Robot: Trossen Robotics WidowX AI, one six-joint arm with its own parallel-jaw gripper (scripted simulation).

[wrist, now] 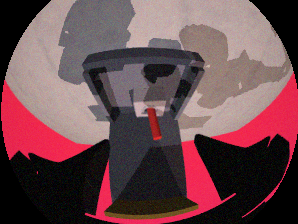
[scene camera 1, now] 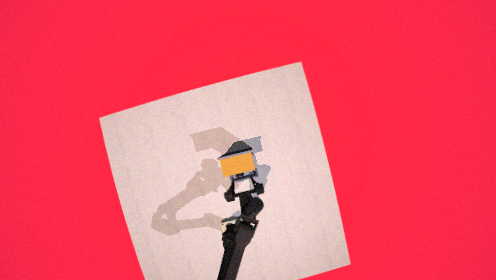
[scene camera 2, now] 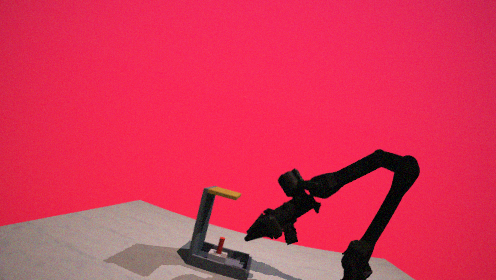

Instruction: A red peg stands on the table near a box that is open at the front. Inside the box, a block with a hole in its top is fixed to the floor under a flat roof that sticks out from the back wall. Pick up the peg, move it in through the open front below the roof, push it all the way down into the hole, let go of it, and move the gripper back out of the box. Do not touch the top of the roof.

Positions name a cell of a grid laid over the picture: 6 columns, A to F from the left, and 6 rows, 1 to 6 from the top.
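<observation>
Scene camera 2: the gripper (scene camera 2: C6), open, holding nothing; a box's back wall (scene camera 2: C5). Wrist view: the gripper (wrist: D4), the box's back wall (wrist: C5).
</observation>
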